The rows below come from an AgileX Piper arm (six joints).
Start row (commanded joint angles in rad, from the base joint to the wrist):
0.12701, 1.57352, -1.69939, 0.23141, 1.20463, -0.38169
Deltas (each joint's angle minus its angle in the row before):
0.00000, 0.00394, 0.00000, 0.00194, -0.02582, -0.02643
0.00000, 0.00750, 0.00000, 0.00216, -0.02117, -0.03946
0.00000, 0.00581, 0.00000, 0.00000, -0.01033, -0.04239
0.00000, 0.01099, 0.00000, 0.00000, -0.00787, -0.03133
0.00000, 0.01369, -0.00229, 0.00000, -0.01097, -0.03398
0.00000, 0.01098, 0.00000, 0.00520, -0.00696, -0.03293
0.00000, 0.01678, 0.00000, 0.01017, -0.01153, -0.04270
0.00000, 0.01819, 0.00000, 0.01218, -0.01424, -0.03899
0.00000, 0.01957, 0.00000, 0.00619, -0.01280, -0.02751
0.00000, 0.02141, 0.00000, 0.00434, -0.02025, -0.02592
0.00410, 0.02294, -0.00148, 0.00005, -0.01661, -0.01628
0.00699, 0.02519, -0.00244, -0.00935, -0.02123, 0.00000
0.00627, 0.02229, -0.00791, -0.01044, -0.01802, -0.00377
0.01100, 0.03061, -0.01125, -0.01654, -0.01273, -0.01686
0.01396, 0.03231, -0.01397, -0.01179, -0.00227, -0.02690
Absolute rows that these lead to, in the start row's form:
0.12701, 1.57746, -1.69939, 0.23335, 1.17881, -0.40812
0.12701, 1.58496, -1.69939, 0.23551, 1.15764, -0.44758
0.12701, 1.59077, -1.69939, 0.23551, 1.14731, -0.48997
0.12701, 1.60176, -1.69939, 0.23551, 1.13944, -0.52130
0.12701, 1.61545, -1.70168, 0.23551, 1.12847, -0.55528
0.12701, 1.62643, -1.70168, 0.24071, 1.12151, -0.58821
0.12701, 1.64321, -1.70168, 0.25088, 1.10998, -0.63091
0.12701, 1.66140, -1.70168, 0.26306, 1.09574, -0.66990
0.12701, 1.68097, -1.70168, 0.26925, 1.08294, -0.69741
0.12701, 1.70238, -1.70168, 0.27359, 1.06269, -0.72333
0.13111, 1.72532, -1.70316, 0.27364, 1.04608, -0.73961
0.13810, 1.75051, -1.70560, 0.26429, 1.02485, -0.73961
0.14437, 1.77280, -1.71351, 0.25385, 1.00683, -0.74338
0.15537, 1.80341, -1.72476, 0.23731, 0.99410, -0.76024
0.16933, 1.83572, -1.73873, 0.22552, 0.99183, -0.78714

